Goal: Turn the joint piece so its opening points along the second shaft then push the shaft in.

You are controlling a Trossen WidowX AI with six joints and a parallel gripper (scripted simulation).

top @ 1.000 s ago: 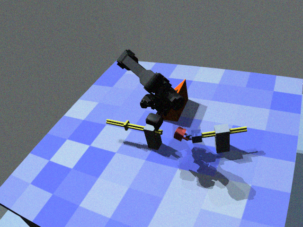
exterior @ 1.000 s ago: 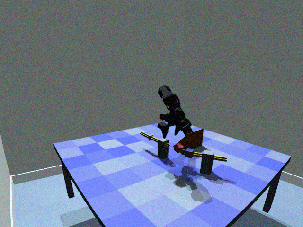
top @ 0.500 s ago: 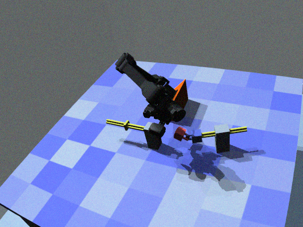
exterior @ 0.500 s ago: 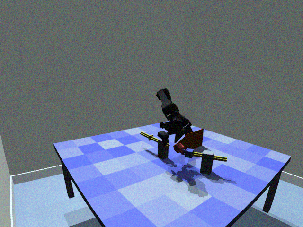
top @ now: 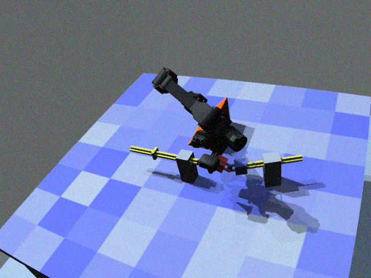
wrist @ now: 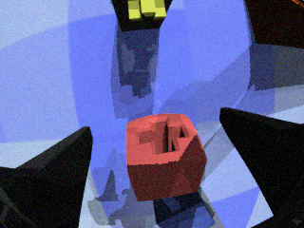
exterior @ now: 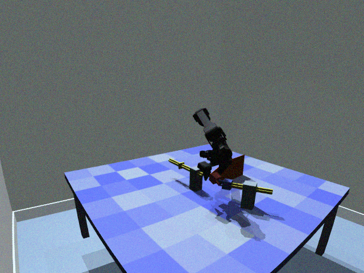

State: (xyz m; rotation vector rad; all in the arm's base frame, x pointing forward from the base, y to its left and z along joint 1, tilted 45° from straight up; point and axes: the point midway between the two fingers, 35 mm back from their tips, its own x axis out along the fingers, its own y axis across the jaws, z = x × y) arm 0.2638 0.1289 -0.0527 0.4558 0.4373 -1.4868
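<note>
Now: the red square joint piece 30 mm to the left of my gripper tip and 10 mm above it.
</note>
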